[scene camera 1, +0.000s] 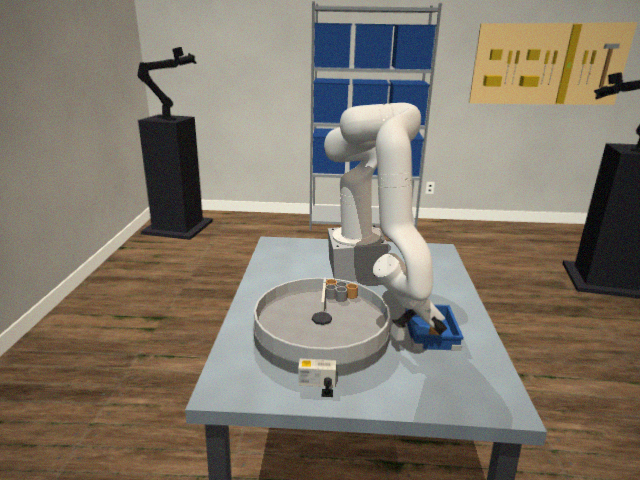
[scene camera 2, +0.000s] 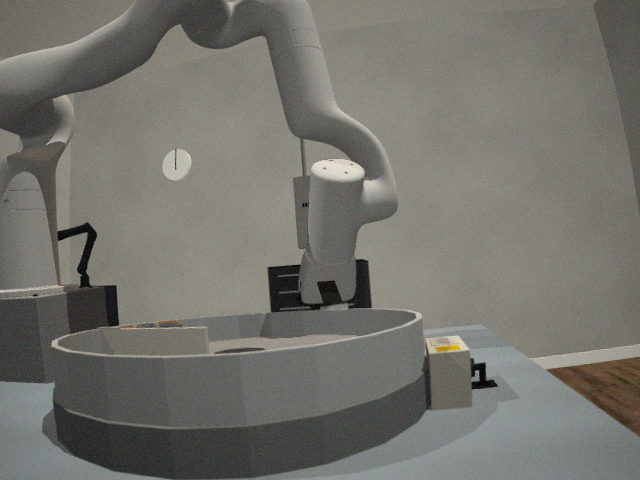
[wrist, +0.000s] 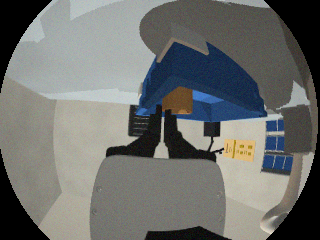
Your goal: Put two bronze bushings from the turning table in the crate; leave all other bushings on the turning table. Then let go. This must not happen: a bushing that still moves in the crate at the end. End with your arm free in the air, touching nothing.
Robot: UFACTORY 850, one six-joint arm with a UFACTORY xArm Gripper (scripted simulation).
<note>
In view: my gripper [wrist: 163, 113], a blue crate [scene camera 1: 451, 339] and a turning table [scene camera 2: 272, 342].
The blue crate also shows in the wrist view [wrist: 196, 64].
</note>
